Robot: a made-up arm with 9 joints. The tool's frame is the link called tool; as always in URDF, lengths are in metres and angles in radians. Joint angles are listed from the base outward.
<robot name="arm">
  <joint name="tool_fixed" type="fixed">
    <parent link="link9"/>
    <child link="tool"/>
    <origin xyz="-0.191 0.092 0.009" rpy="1.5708 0 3.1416"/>
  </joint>
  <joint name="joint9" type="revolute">
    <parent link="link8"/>
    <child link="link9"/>
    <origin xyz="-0.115 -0.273 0.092" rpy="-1.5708 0 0"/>
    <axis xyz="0 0 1"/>
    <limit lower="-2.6" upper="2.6"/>
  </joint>
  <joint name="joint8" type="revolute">
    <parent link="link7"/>
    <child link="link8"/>
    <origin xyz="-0.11 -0.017 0.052" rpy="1.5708 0 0"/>
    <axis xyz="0 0 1"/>
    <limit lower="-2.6" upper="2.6"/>
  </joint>
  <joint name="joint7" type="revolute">
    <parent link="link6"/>
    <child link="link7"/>
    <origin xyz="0.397 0.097 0.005" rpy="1.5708 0 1.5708"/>
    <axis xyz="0 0 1"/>
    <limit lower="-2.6" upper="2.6"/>
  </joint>
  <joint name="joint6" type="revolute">
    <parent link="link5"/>
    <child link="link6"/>
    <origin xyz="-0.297 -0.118 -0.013"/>
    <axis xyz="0 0 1"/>
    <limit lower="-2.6" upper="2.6"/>
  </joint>
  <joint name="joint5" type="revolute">
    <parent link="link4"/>
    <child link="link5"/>
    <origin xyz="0.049 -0.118 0.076" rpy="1.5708 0 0"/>
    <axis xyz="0 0 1"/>
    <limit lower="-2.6" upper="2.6"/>
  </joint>
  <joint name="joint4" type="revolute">
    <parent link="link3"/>
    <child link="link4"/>
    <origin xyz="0.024 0.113 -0.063" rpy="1.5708 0 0"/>
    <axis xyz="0 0 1"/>
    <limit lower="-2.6" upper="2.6"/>
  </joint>
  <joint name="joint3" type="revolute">
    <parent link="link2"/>
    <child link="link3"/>
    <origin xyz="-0.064 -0.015 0.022" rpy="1.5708 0 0"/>
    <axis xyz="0 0 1"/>
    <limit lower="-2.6" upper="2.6"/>
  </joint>
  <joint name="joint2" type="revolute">
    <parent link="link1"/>
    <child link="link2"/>
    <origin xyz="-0.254 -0.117 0.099" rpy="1.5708 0 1.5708"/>
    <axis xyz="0 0 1"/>
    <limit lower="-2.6" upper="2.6"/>
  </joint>
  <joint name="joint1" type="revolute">
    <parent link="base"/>
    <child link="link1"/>
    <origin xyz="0 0 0.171"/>
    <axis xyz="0 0 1"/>
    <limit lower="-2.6" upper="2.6"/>
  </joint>
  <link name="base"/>
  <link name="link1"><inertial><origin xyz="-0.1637 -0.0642 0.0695"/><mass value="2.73"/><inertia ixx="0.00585" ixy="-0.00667" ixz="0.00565" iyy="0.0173" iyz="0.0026" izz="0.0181"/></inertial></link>
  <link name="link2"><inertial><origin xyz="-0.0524 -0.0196 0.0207"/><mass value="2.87"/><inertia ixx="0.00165" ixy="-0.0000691" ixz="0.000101" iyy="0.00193" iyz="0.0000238" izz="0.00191"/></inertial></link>
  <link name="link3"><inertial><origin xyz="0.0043 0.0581 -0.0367"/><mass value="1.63"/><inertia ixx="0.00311" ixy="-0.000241" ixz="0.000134" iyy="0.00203" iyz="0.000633" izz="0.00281"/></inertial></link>
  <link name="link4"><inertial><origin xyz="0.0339 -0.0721 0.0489"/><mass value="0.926"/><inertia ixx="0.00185" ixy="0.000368" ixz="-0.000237" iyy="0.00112" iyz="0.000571" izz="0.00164"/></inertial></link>
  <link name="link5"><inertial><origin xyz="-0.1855 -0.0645 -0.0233"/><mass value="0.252"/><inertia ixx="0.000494" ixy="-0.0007" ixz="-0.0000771" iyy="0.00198" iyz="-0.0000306" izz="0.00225"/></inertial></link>
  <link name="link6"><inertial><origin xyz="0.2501 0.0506 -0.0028"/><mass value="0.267"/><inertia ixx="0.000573" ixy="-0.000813" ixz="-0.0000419" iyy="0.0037" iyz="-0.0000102" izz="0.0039"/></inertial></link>
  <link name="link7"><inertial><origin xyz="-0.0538 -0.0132 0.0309"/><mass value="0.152"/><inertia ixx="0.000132" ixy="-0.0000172" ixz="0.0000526" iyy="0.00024" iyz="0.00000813" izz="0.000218"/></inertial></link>
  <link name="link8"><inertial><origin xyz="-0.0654 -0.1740 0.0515"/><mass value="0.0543"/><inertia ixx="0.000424" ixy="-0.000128" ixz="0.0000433" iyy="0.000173" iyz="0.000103" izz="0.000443"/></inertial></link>
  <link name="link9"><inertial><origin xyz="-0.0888 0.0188 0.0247"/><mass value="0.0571"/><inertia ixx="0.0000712" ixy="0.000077" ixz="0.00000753" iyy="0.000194" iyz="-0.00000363" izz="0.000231"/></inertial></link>
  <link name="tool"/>
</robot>
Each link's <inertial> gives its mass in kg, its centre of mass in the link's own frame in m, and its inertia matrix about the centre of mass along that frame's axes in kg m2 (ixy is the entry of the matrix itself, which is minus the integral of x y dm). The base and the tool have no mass. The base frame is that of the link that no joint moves.
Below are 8 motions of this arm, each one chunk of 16 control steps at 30 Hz.
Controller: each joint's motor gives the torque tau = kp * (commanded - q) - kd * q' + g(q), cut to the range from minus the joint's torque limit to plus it. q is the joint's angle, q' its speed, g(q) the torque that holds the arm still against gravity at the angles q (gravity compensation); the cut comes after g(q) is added. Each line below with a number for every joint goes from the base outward.
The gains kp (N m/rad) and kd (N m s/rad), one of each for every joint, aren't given. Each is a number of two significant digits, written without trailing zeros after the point. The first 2 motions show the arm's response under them.
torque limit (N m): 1 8.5 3.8 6.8 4.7 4.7 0.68 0.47 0.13
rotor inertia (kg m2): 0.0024 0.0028 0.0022 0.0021 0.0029 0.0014 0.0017 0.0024 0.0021
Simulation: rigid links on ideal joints. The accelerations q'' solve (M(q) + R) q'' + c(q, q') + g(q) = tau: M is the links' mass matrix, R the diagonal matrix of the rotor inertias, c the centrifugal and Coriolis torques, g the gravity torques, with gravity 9.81 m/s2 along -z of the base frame. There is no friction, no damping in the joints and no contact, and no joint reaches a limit. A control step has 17 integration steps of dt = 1/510 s. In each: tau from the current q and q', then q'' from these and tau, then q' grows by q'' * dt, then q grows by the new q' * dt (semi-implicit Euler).
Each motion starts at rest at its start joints. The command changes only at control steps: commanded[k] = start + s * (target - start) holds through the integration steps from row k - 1 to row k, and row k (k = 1, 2, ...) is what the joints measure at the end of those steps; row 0 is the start. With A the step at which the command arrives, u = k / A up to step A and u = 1 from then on. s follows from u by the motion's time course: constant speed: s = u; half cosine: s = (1 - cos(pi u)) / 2; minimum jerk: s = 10 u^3 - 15 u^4 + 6 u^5; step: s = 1 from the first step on.
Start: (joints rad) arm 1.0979 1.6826 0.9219 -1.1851 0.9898 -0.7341 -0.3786 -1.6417 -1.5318
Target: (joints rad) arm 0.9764 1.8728 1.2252 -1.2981 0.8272 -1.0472 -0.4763 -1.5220 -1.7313
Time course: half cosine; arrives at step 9
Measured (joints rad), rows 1 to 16:
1: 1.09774 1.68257 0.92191 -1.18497 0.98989 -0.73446 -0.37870 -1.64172 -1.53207
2: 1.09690 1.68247 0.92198 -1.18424 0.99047 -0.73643 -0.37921 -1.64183 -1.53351
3: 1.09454 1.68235 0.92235 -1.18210 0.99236 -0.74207 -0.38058 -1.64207 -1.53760
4: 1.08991 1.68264 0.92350 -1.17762 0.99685 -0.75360 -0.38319 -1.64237 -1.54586
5: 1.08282 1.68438 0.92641 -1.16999 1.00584 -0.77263 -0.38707 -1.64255 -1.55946
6: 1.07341 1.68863 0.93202 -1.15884 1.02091 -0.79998 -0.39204 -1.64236 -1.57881
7: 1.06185 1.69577 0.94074 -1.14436 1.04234 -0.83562 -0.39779 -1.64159 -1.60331
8: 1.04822 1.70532 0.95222 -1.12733 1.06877 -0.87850 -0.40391 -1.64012 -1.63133
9: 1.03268 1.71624 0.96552 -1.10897 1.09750 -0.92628 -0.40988 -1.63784 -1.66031
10: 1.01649 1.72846 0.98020 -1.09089 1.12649 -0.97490 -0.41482 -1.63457 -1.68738
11: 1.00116 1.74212 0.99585 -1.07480 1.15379 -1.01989 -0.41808 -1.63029 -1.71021
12: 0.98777 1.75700 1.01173 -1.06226 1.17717 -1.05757 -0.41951 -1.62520 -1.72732
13: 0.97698 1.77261 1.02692 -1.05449 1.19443 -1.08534 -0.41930 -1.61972 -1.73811
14: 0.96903 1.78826 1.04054 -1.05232 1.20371 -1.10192 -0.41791 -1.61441 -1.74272
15: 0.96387 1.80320 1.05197 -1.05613 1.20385 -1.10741 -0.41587 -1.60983 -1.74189
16: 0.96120 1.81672 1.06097 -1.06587 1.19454 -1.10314 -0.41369 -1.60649 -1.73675
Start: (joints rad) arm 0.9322 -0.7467 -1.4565 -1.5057 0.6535 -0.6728 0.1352 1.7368 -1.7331
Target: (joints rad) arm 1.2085 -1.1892 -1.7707 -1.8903 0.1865 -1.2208 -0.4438 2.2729 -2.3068
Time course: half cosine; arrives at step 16
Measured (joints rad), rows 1 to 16:
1: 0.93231 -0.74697 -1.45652 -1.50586 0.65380 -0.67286 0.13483 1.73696 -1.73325
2: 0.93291 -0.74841 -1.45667 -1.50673 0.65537 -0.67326 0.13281 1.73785 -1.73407
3: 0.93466 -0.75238 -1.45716 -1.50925 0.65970 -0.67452 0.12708 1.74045 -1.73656
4: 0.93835 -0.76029 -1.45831 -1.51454 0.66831 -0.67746 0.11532 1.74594 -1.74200
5: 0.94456 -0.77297 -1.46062 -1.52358 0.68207 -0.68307 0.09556 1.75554 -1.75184
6: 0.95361 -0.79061 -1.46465 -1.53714 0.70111 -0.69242 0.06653 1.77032 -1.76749
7: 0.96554 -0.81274 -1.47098 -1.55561 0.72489 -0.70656 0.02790 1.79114 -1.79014
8: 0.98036 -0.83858 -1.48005 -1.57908 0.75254 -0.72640 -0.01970 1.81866 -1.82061
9: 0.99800 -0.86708 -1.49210 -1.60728 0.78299 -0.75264 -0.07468 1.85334 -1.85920
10: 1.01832 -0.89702 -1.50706 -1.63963 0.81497 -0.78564 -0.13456 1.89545 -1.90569
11: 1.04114 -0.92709 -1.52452 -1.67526 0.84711 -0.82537 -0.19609 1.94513 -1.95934
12: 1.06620 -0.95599 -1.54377 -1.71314 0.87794 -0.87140 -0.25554 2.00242 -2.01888
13: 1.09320 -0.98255 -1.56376 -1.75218 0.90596 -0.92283 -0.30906 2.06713 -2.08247
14: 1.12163 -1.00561 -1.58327 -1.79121 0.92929 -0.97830 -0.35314 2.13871 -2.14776
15: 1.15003 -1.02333 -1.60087 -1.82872 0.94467 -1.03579 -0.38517 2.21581 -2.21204
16: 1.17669 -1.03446 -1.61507 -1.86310 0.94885 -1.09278 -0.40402 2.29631 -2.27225
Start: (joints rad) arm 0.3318 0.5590 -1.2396 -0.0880 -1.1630 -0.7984 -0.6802 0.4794 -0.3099
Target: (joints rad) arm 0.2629 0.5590 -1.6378 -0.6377 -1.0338 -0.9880 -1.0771 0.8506 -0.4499
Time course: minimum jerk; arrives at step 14
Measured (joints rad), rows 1 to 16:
1: 0.33179 0.55899 -1.23964 -0.08804 -1.16302 -0.79843 -0.68036 0.47945 -0.30988
2: 0.33172 0.55893 -1.24000 -0.08842 -1.16318 -0.79869 -0.68171 0.47993 -0.30974
3: 0.33144 0.55870 -1.24140 -0.08988 -1.16379 -0.79970 -0.68672 0.48170 -0.30930
4: 0.33073 0.55813 -1.24496 -0.09357 -1.16527 -0.80231 -0.69898 0.48615 -0.30851
5: 0.32927 0.55708 -1.25204 -0.10085 -1.16809 -0.80764 -0.72231 0.49479 -0.30768
6: 0.32675 0.55549 -1.26397 -0.11295 -1.17256 -0.81684 -0.75963 0.50891 -0.30759
7: 0.32293 0.55343 -1.28168 -0.13061 -1.17879 -0.83091 -0.81195 0.52917 -0.30951
8: 0.31764 0.55120 -1.30553 -0.15391 -1.18652 -0.85045 -0.87764 0.55536 -0.31508
9: 0.31086 0.54918 -1.33511 -0.18231 -1.19519 -0.87542 -0.95210 0.58634 -0.32589
10: 0.30276 0.54778 -1.36929 -0.21484 -1.20392 -0.90495 -1.02809 0.62025 -0.34312
11: 0.29362 0.54731 -1.40637 -0.25050 -1.21165 -0.93746 -1.09686 0.65496 -0.36699
12: 0.28391 0.54793 -1.44429 -0.28847 -1.21730 -0.97079 -1.14992 0.68848 -0.39641
13: 0.27415 0.54962 -1.48085 -0.32820 -1.21994 -1.00268 -1.18124 0.71937 -0.42896
14: 0.26490 0.55218 -1.51405 -0.36938 -1.21886 -1.03114 -1.18894 0.74695 -0.46128
15: 0.25664 0.55528 -1.54237 -0.41187 -1.21379 -1.05482 -1.17602 0.77131 -0.48981
16: 0.24973 0.55848 -1.56498 -0.45568 -1.20482 -1.07309 -1.14915 0.79308 -0.51160

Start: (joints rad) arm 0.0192 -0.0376 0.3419 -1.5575 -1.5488 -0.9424 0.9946 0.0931 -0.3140
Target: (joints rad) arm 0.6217 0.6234 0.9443 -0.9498 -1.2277 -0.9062 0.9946 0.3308 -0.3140
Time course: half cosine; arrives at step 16
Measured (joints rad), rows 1 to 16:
1: 0.01935 -0.03718 0.34212 -1.55711 -1.54881 -0.94234 0.99457 0.09308 -0.31397
2: 0.02019 -0.03490 0.34335 -1.55497 -1.54884 -0.94203 0.99437 0.09299 -0.31380
3: 0.02243 -0.02823 0.34681 -1.54866 -1.54875 -0.94115 0.99382 0.09292 -0.31334
4: 0.02635 -0.01408 0.35365 -1.53510 -1.54785 -0.93937 0.99274 0.09337 -0.31245
5: 0.03195 0.01041 0.36502 -1.51137 -1.54507 -0.93638 0.99092 0.09516 -0.31108
6: 0.03928 0.04704 0.38246 -1.47571 -1.53922 -0.93205 0.98817 0.09929 -0.30934
7: 0.04847 0.09622 0.40778 -1.42787 -1.52895 -0.92638 0.98441 0.10670 -0.30746
8: 0.05976 0.15687 0.44296 -1.36931 -1.51276 -0.91956 0.97981 0.11819 -0.30579
9: 0.07337 0.22658 0.48984 -1.30309 -1.48910 -0.91192 0.97491 0.13422 -0.30472
10: 0.08951 0.30207 0.54963 -1.23350 -1.45671 -0.90392 0.97069 0.15473 -0.30455
11: 0.10836 0.37970 0.62245 -1.16538 -1.41509 -0.89612 0.96847 0.17918 -0.30541
12: 0.12999 0.45609 0.70681 -1.10331 -1.36505 -0.88913 0.96957 0.20662 -0.30713
13: 0.15441 0.52848 0.79950 -1.05091 -1.30892 -0.88365 0.97492 0.23591 -0.30932
14: 0.18154 0.59473 0.89572 -1.01037 -1.25042 -0.88047 0.98452 0.26597 -0.31142
15: 0.21108 0.65313 0.98967 -0.98244 -1.19415 -0.88047 0.99731 0.29582 -0.31293
16: 0.24253 0.70197 1.07522 -0.96672 -1.14502 -0.88453 1.01127 0.32461 -0.31353

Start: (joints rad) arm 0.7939 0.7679 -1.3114 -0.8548 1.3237 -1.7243 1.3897 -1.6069 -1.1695
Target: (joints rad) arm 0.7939 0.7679 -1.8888 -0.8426 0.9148 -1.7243 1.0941 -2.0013 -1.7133
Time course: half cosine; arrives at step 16
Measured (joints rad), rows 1 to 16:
1: 0.79391 0.76797 -1.31162 -0.85486 1.32348 -1.72427 1.38949 -1.60705 -1.16978
2: 0.79399 0.76837 -1.31285 -0.85522 1.32227 -1.72413 1.38833 -1.60790 -1.17130
3: 0.79420 0.76947 -1.31636 -0.85628 1.31884 -1.72372 1.38504 -1.61038 -1.17574
4: 0.79461 0.77171 -1.32364 -0.85852 1.31179 -1.72291 1.37827 -1.61569 -1.18507
5: 0.79527 0.77539 -1.33605 -0.86253 1.29988 -1.72159 1.36679 -1.62509 -1.20126
6: 0.79618 0.78071 -1.35458 -0.86886 1.28234 -1.71974 1.34971 -1.63978 -1.22593
7: 0.79729 0.78764 -1.37961 -0.87800 1.25897 -1.71742 1.32665 -1.66079 -1.26006
8: 0.79853 0.79595 -1.41083 -0.89032 1.23028 -1.71479 1.29781 -1.68887 -1.30379
9: 0.79978 0.80526 -1.44724 -0.90587 1.19738 -1.71204 1.26402 -1.72437 -1.35632
10: 0.80094 0.81499 -1.48728 -0.92434 1.16185 -1.70935 1.22671 -1.76716 -1.41589
11: 0.80188 0.82439 -1.52903 -0.94494 1.12551 -1.70686 1.18782 -1.81651 -1.47988
12: 0.80253 0.83262 -1.57053 -0.96648 1.09022 -1.70463 1.14967 -1.87102 -1.54502
13: 0.80282 0.83876 -1.61000 -0.98743 1.05761 -1.70273 1.11477 -1.92860 -1.60768
14: 0.80273 0.84196 -1.64606 -1.00617 1.02900 -1.70121 1.08560 -1.98658 -1.66418
15: 0.80226 0.84159 -1.67781 -1.02124 1.00524 -1.70018 1.06436 -2.04183 -1.71120
16: 0.80144 0.83735 -1.70481 -1.03151 0.98678 -1.69982 1.05265 -2.09109 -1.74601

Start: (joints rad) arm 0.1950 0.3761 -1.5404 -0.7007 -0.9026 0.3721 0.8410 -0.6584 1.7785
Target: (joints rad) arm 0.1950 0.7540 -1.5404 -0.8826 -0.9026 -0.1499 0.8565 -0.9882 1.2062
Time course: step
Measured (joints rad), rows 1 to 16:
1: 0.19578 0.40029 -1.54729 -0.69707 -0.90747 0.34658 0.86555 -0.66268 1.75925
2: 0.19774 0.46293 -1.56437 -0.68729 -0.91870 0.28090 0.92830 -0.67337 1.70823
3: 0.20047 0.55125 -1.58839 -0.67292 -0.93267 0.18892 1.01446 -0.68776 1.63286
4: 0.20346 0.64998 -1.61874 -0.66005 -0.94864 0.08625 1.10275 -0.70493 1.54178
5: 0.20610 0.74397 -1.65461 -0.65930 -0.96720 -0.01207 1.16910 -0.72724 1.44456
6: 0.20785 0.82238 -1.69033 -0.67858 -0.98585 -0.09494 1.19756 -0.75853 1.35031
7: 0.20837 0.87979 -1.71701 -0.71768 -0.99866 -0.15711 1.18554 -0.80066 1.26595
8: 0.20745 0.91374 -1.72819 -0.77066 -1.00004 -0.19819 1.13931 -0.85217 1.19537
9: 0.20506 0.92334 -1.72234 -0.83030 -0.98728 -0.22090 1.06899 -0.90949 1.13982
10: 0.20135 0.90994 -1.70173 -0.89017 -0.96067 -0.22978 0.98651 -0.96866 1.09874
11: 0.19675 0.87774 -1.67030 -0.94507 -0.92287 -0.22994 0.90397 -1.02651 1.07063
12: 0.19185 0.83361 -1.63210 -0.99125 -0.87829 -0.22614 0.83143 -1.08114 1.05350
13: 0.18723 0.78576 -1.59080 -1.02653 -0.83234 -0.22202 0.77483 -1.13147 1.04520
14: 0.18341 0.74220 -1.54964 -1.05011 -0.79060 -0.21997 0.73562 -1.17653 1.04353
15: 0.18071 0.70922 -1.51146 -1.06215 -0.75776 -0.22111 0.71181 -1.21501 1.04650
16: 0.17932 0.69049 -1.47854 -1.06335 -0.73686 -0.22541 0.69982 -1.24523 1.05245

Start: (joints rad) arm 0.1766 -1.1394 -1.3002 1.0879 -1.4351 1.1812 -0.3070 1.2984 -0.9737
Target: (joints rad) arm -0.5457 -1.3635 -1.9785 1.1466 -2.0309 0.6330 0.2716 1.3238 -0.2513
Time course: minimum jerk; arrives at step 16
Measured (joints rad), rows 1 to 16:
1: 0.17655 -1.13939 -1.30026 1.08797 -1.43513 1.18117 -0.30688 1.29841 -0.97362
2: 0.17609 -1.13934 -1.30080 1.08862 -1.43541 1.18087 -0.30583 1.29850 -0.97293
3: 0.17430 -1.13924 -1.30297 1.09112 -1.43662 1.17970 -0.30185 1.29888 -0.97024
4: 0.17068 -1.14103 -1.30888 1.09556 -1.44123 1.17621 -0.29176 1.29985 -0.96330
5: 0.16538 -1.14806 -1.32107 1.10088 -1.45275 1.16827 -0.27192 1.30179 -0.94933
6: 0.15865 -1.16322 -1.34187 1.10629 -1.47428 1.15361 -0.23902 1.30503 -0.92547
7: 0.15058 -1.18790 -1.37296 1.11211 -1.50755 1.13029 -0.19081 1.30975 -0.88925
8: 0.14115 -1.22160 -1.41502 1.11989 -1.55271 1.09711 -0.12666 1.31586 -0.83917
9: 0.13018 -1.26201 -1.46758 1.13201 -1.60818 1.05393 -0.04785 1.32293 -0.77507
10: 0.11742 -1.30533 -1.52893 1.15103 -1.67073 1.00179 0.04219 1.33030 -0.69833
11: 0.10262 -1.34677 -1.59639 1.17867 -1.73577 0.94281 0.13774 1.33717 -0.61175
12: 0.08554 -1.38125 -1.66687 1.21500 -1.79800 0.87986 0.23092 1.34282 -0.51928
13: 0.06606 -1.40429 -1.73759 1.25790 -1.85255 0.81620 0.31233 1.34661 -0.42539
14: 0.04415 -1.41301 -1.80658 1.30323 -1.89653 0.75509 0.37261 1.34801 -0.33462
15: 0.01996 -1.40701 -1.87285 1.34571 -1.93003 0.69953 0.40463 1.34660 -0.25110
16: -0.00621 -1.38850 -1.93606 1.38040 -1.95618 0.65198 0.40571 1.34224 -0.17808

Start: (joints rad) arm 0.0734 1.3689 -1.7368 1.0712 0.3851 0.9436 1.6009 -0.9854 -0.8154
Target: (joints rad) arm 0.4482 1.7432 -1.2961 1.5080 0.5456 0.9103 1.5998 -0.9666 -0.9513
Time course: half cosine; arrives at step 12
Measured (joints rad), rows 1 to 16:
1: 0.07367 1.36988 -1.73640 1.07173 0.38618 0.94352 1.60061 -0.98561 -0.81548
2: 0.07514 1.37494 -1.73432 1.07460 0.39172 0.94305 1.59910 -0.98661 -0.81591
3: 0.07896 1.38800 -1.72892 1.08222 0.40579 0.94193 1.59517 -0.98883 -0.81720
4: 0.08579 1.41173 -1.71912 1.09639 0.43065 0.94027 1.58802 -0.99179 -0.81999
5: 0.09578 1.44696 -1.70474 1.11820 0.46624 0.93843 1.57740 -0.99424 -0.82500
6: 0.10897 1.49291 -1.68661 1.14858 0.51058 0.93662 1.56361 -0.99452 -0.83291
7: 0.12523 1.54703 -1.66630 1.18800 0.55992 0.93492 1.54763 -0.99090 -0.84424
8: 0.14428 1.60524 -1.64565 1.23612 0.60911 0.93325 1.53114 -0.98194 -0.85936
9: 0.16566 1.66241 -1.62609 1.29168 0.65235 0.93139 1.51630 -0.96704 -0.87831
10: 0.18878 1.71314 -1.60812 1.35258 0.68411 0.92904 1.50542 -0.94671 -0.90080
11: 0.21302 1.75264 -1.59110 1.41605 0.70000 0.92584 1.50051 -0.92264 -0.92605
12: 0.23781 1.77753 -1.57361 1.47889 0.69742 0.92144 1.50307 -0.89734 -0.95281
13: 0.26279 1.78707 -1.55392 1.53793 0.67659 0.91567 1.51385 -0.87362 -0.97946
14: 0.28797 1.78401 -1.53083 1.59063 0.64122 0.90860 1.53272 -0.85393 -1.00424
15: 0.31359 1.77355 -1.50422 1.63549 0.59735 0.90057 1.55875 -0.83995 -1.02546
16: 0.34006 1.76123 -1.47504 1.67207 0.55141 0.89209 1.59038 -0.83258 -1.04165

